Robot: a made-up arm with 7 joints.
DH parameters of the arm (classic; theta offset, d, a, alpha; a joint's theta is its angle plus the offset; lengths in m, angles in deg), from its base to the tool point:
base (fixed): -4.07 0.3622 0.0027 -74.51
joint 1: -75.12 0.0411 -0.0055 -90
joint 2: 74 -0.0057 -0.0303 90
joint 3: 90 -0.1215 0.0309 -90
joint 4: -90 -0.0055 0.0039 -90
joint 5: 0 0.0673 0.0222 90
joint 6: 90 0.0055 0.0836 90
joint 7: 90 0.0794 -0.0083 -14.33
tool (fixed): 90.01 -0.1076 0 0
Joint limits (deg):
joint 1: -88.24..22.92
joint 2: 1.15..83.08
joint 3: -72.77..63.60
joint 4: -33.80..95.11
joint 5: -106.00..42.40
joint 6: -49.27..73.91
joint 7: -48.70..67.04
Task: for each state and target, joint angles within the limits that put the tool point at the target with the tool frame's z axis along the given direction. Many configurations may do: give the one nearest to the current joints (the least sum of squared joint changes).
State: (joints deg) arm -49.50 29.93 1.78 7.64 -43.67 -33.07 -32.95
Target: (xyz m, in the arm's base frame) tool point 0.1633 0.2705 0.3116 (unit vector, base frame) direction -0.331 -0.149 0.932
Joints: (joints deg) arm -9.34 46.64 31.43 38.99 -43.01 -19.28 -31.08
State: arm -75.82 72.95 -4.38 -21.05 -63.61 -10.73 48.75
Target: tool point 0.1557 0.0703 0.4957 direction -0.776 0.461 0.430
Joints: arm -50.89 59.87 5.86 -31.01 -81.56 -6.10 56.33
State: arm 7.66 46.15 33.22 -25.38 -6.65 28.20 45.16
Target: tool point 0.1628 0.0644 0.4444 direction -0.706 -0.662 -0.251
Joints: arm -10.81 74.92 17.04 -33.80 4.57 -8.48 49.05
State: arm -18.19 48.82 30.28 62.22 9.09 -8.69 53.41
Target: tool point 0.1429 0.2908 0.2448 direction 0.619 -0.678 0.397
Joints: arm -18.42 47.17 27.09 73.03 21.64 -20.21 42.25
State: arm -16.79 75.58 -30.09 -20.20 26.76 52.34 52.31
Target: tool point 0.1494 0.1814 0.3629 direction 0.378 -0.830 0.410
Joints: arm -23.56 41.41 7.62 -33.80 27.43 64.33 58.80
